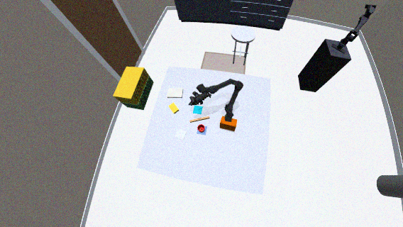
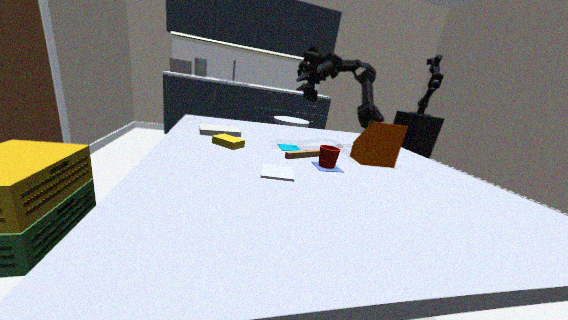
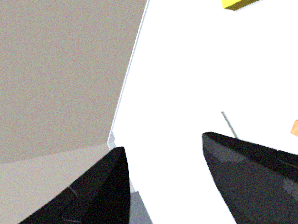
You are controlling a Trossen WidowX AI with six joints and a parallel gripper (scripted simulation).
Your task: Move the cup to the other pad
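The red cup is 11 cm behind my gripper tip, 14 cm to the left of it and 23 cm below it. The rest, counted from my gripper tip: yellow block: 23 cm ahead, 5 cm to the right, 25 cm below; then cyan pad: 4 cm behind, 7 cm to the right, 28 cm below; then wooden stick: 8 cm behind, 4 cm to the left, 27 cm below.
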